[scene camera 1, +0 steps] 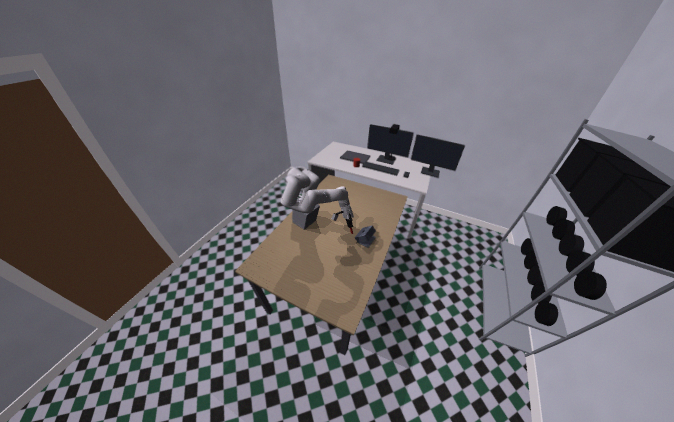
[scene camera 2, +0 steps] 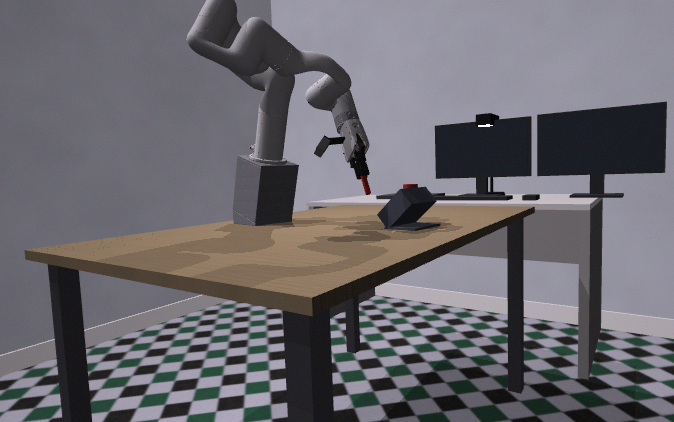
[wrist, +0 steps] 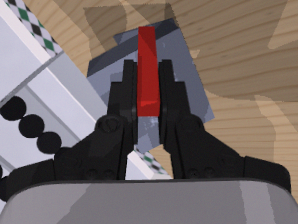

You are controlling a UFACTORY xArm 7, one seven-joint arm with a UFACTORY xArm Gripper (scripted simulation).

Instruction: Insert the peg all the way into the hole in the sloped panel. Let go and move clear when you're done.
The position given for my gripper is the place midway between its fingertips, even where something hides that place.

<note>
I see my gripper (scene camera 2: 363, 176) and a red peg (wrist: 148, 97).
My gripper also shows in the wrist view (wrist: 147, 78).
</note>
